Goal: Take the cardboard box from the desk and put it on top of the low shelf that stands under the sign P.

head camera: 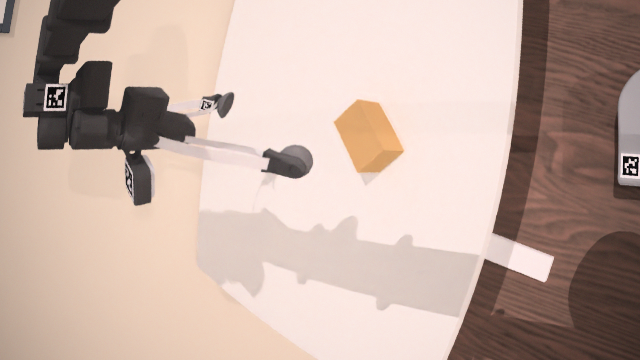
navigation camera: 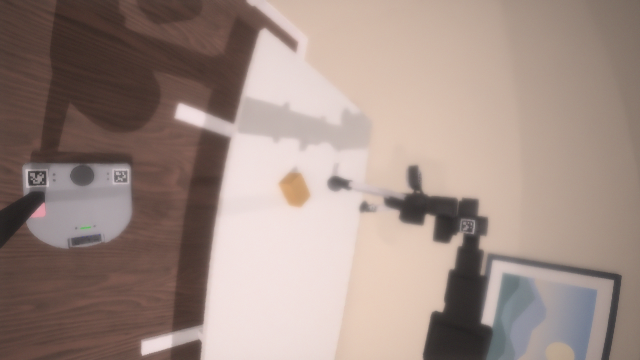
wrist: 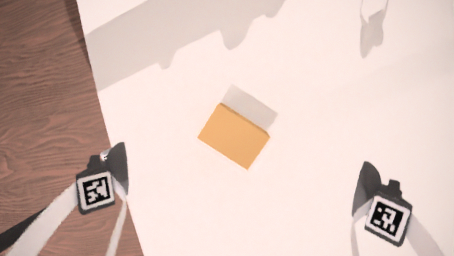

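Seen in the pictures: gripper, between the fingertips: (head camera: 266, 129) (navigation camera: 345, 195) (wrist: 239, 171); robot's base, origin of its link: (navigation camera: 82, 174).
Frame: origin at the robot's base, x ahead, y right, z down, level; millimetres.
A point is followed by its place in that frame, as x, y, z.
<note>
The cardboard box (head camera: 367, 137) @(-17, 512, -771) (navigation camera: 295, 190) @(-19, 507, -771) (wrist: 234, 136) @(-19, 534, -771), plain orange-brown, sits on the white desk (head camera: 425, 75) @(-116, 437, -721) (navigation camera: 280, 275) @(-309, 493, -721) (wrist: 300, 210) @(-198, 586, -720). My gripper (head camera: 261, 133) @(-21, 544, -923) (navigation camera: 353, 195) @(-21, 544, -923) (wrist: 239, 171) @(-21, 544, -923) is open, its two fingers wide apart and holding nothing. In the head camera view it is on the wall side of the box, apart from it, with the fingers pointing towards the box's side of the desk. In the wrist view the box lies between the lines of the two fingers, beyond the fingertips. The low shelf and the sign P do not show in these views.
The wall (head camera: 100, 260) @(286, 1162, -1028) (navigation camera: 450, 90) @(453, 1193, -1122) runs along the desk's far side, with a framed picture (navigation camera: 575, 310) @(-415, 1012, -1651) on it. My base (head camera: 631, 125) @(-103, 128, -160) (navigation camera: 82, 210) @(-124, -5, -160) stands on the wooden floor (head camera: 590, 210) @(135, 277, -1) (navigation camera: 100, 300) @(-573, 17, -1) on the opposite side. White desk legs (head camera: 522, 258) (navigation camera: 200, 119) stick out at floor level.
</note>
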